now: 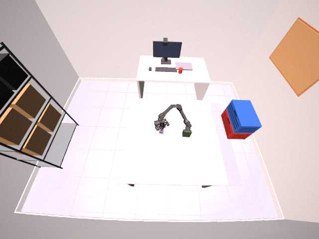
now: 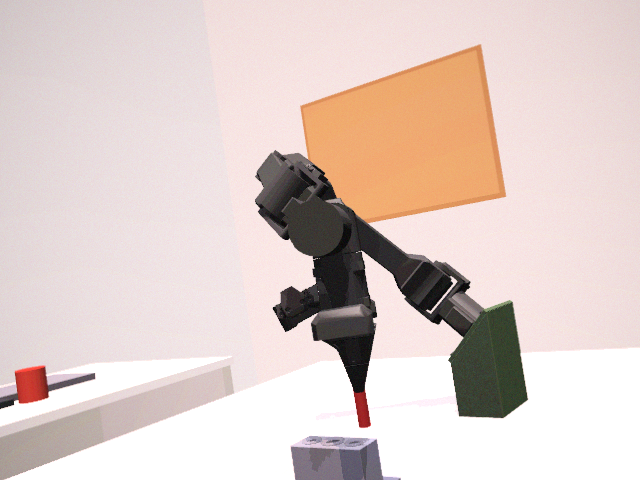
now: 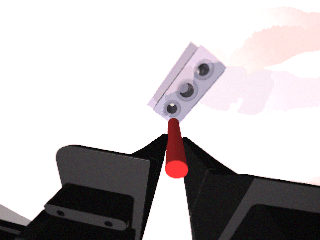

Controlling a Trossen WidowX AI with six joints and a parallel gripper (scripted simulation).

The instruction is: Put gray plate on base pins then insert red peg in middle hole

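My gripper tip is now 10 mm short of the gray plate, 40 mm to the left of it and 70 mm above it. Also, from my gripper tip: base 10 mm ahead, 40 mm to the right, 110 mm below; red peg right at my gripper tip.
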